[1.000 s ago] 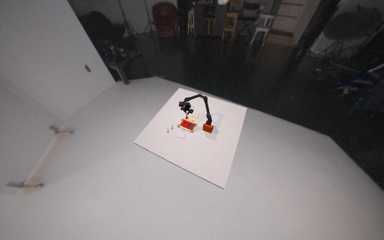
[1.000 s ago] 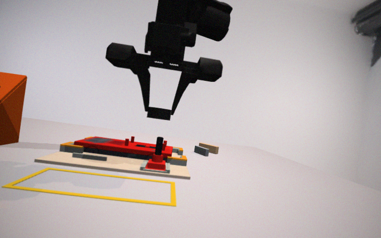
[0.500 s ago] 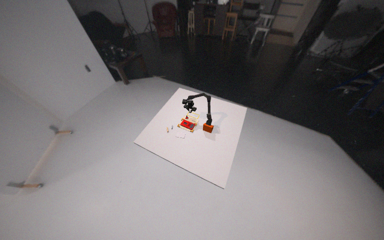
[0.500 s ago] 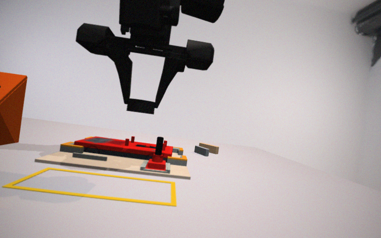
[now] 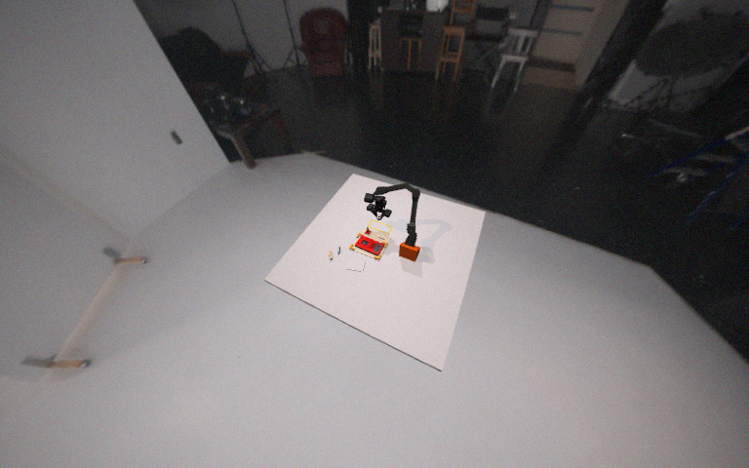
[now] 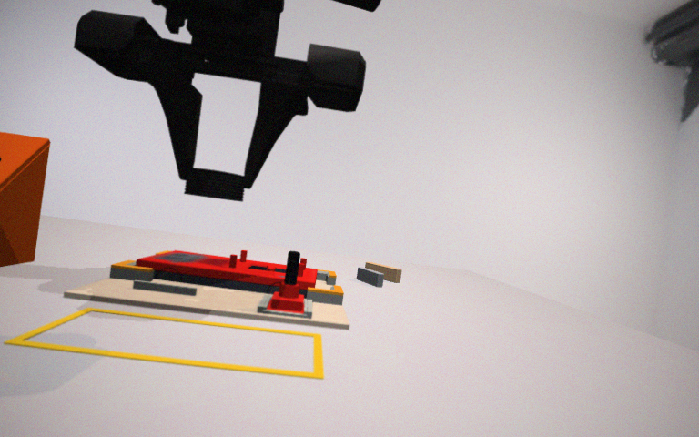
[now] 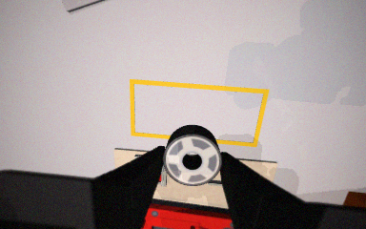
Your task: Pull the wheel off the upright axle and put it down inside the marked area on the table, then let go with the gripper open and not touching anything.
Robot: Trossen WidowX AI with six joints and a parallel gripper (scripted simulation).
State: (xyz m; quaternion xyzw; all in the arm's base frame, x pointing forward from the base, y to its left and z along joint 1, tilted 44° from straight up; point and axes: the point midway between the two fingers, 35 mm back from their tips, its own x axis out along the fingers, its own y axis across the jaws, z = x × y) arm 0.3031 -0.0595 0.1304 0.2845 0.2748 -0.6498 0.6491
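Right now my gripper tip is 90 mm to the right of the upright axle, 80 mm above it and 60 mm short of it. From my gripper tip the other things lie so: tan block: 410 mm to the left, 210 mm ahead, 100 mm below; wheel: right at my gripper tip.
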